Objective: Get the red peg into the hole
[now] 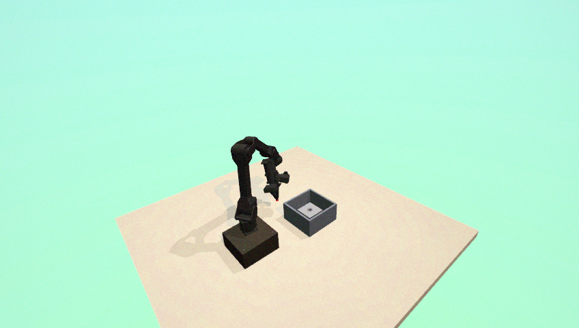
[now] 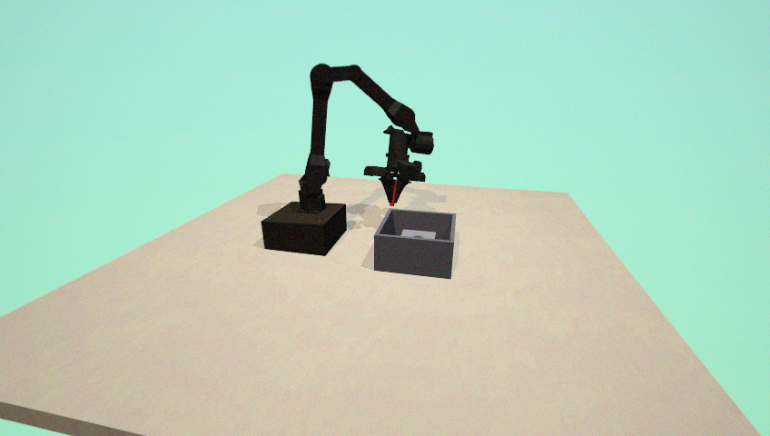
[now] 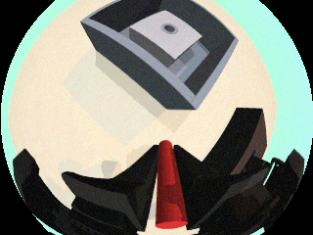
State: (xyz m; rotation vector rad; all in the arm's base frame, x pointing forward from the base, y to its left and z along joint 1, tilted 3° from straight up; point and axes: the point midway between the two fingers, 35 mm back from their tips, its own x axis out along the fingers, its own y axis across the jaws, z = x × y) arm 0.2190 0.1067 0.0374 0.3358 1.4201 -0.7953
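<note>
Right now the light plate is 11 cm ahead of my gripper tip, 13 cm to the right of it and 5 cm below it. Round my gripper tip: grey box (11 cm ahead, 13 cm to the right, 7 cm below); red peg (1 cm to the left, 3 cm above).
</note>
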